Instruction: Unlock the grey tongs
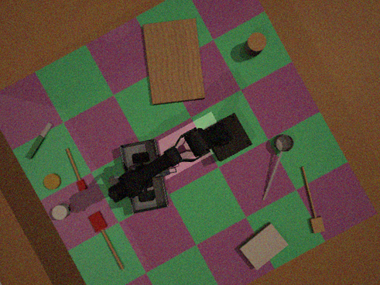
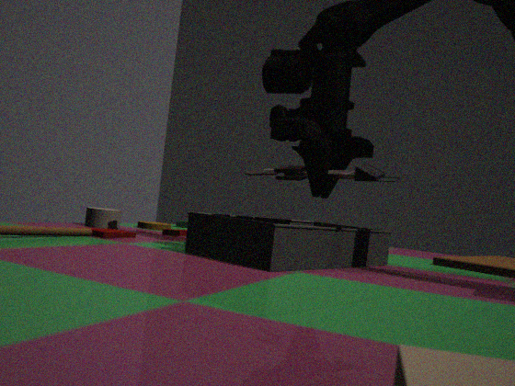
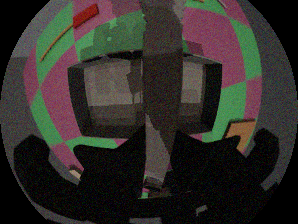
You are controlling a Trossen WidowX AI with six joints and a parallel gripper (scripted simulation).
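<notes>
Now: the wooden board 440 mm to the right of my gripper tip, 260 mm behind it and 90 mm below it. From my gripper tip the other things lie so: roasting tin: 70 mm below, 30 mm ahead, 10 mm to the left; then beige block: 470 mm to the left, 370 mm behind, 80 mm below; then knife: 420 mm ahead, 300 mm to the right, 90 mm below.
</notes>
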